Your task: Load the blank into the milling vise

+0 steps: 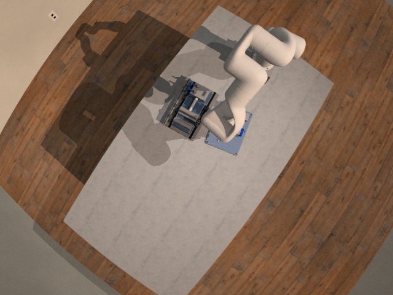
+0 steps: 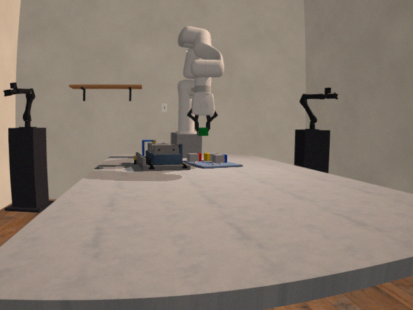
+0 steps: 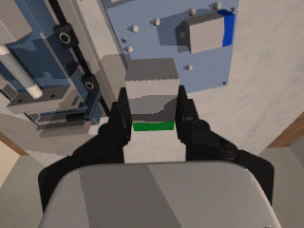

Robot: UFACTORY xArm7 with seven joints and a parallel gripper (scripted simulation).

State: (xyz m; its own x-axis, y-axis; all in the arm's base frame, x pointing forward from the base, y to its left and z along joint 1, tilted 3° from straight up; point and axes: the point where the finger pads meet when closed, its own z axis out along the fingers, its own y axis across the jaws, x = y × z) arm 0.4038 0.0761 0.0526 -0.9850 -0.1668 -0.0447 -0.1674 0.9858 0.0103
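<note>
Right now my hand is 20 mm above the green-ended blank. Also, from my hand: blue infeed plate (170 mm below, 40 mm to the left, 20 mm behind); then red-ended blank (150 mm below, 80 mm behind, 30 mm to the right); then blue-ended blank (150 mm below, 80 mm to the left, 30 mm behind).
</note>
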